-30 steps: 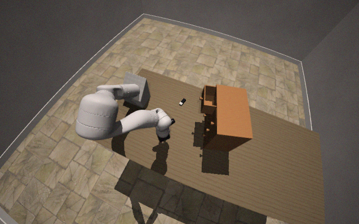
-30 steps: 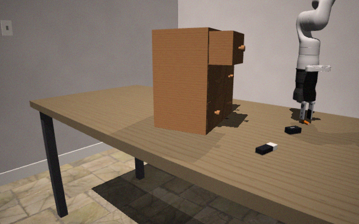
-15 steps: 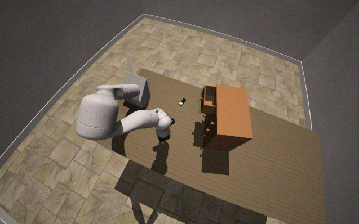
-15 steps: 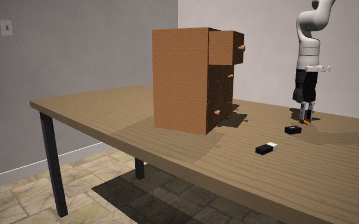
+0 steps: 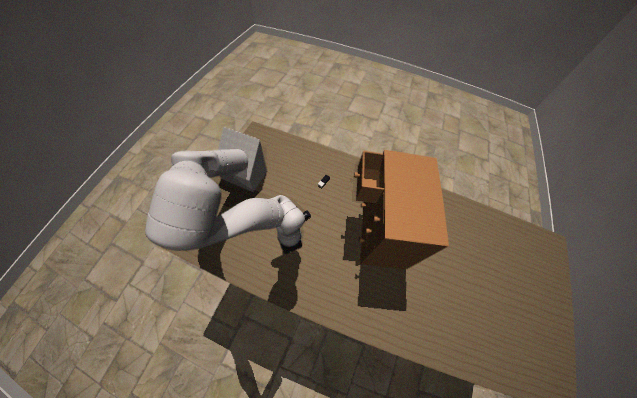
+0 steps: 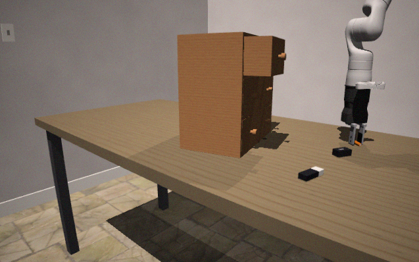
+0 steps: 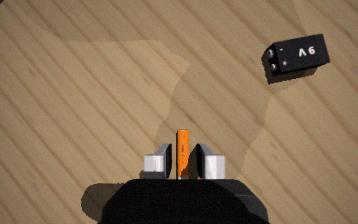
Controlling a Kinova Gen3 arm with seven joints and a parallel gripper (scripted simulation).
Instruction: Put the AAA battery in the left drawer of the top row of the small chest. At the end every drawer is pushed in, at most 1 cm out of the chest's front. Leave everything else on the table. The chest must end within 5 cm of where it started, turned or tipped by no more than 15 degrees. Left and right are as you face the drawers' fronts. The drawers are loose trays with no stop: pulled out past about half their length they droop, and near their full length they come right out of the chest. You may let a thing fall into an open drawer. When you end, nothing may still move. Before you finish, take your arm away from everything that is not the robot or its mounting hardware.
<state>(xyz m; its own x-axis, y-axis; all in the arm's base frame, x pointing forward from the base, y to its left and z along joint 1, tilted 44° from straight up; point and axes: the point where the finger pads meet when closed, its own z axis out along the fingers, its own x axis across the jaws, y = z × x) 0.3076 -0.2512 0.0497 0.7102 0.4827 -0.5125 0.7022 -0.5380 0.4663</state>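
My gripper is now 10 mm above the AAA battery. Round my hand: black-and-white block: 30 mm ahead, 330 mm to the left, 10 mm below; small dark block: 130 mm to the left, 10 mm below.
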